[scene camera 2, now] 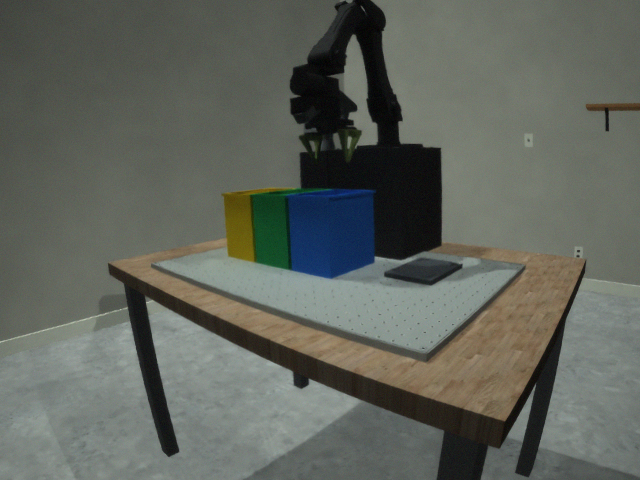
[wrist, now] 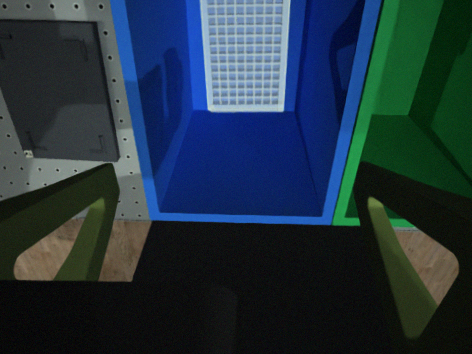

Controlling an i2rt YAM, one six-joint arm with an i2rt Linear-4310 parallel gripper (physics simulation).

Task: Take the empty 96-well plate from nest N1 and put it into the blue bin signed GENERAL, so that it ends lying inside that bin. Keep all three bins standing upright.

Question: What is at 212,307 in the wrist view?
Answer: The gripper.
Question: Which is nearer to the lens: the green bin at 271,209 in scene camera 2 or the blue bin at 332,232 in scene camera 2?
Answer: The blue bin.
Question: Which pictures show the yellow bin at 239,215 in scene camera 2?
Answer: Scene camera 2 only.
